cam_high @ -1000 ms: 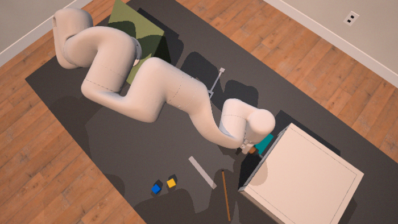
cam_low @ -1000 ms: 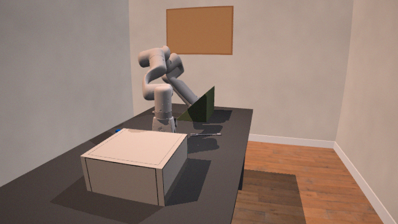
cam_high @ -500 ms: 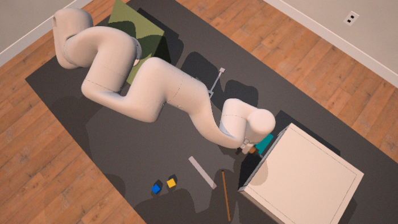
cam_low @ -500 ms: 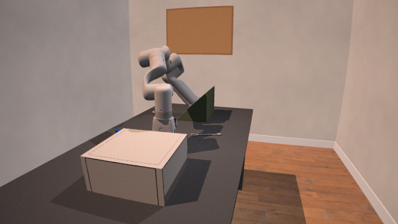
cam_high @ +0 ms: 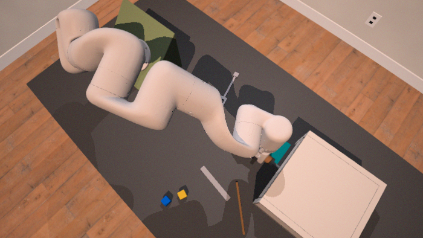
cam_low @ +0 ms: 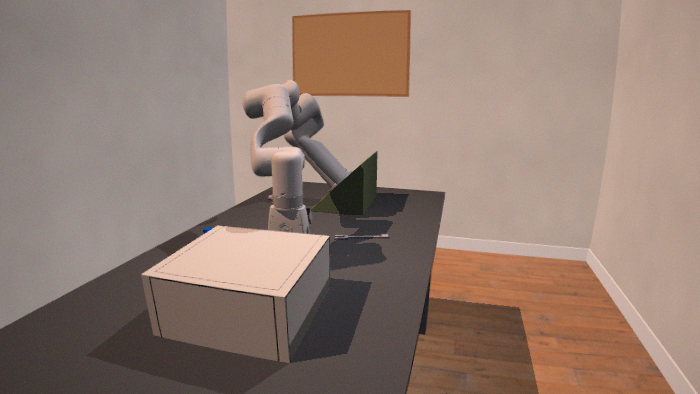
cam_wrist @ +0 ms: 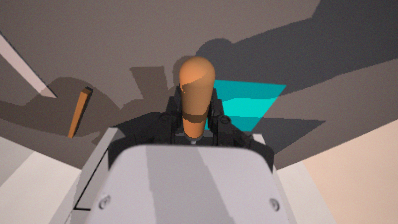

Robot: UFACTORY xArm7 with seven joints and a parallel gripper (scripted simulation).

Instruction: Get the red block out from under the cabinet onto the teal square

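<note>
Now: the teal square 60 mm to the left of my hand, 20 mm below it and 20 mm ahead of it. Also, from my hand: flat grey strip (190 mm to the right, 50 mm behind, 20 mm below); then wooden stick (190 mm to the right, 70 mm ahead, 20 mm below); then hook tool (130 mm ahead, 40 mm to the left, 10 mm below).
</note>
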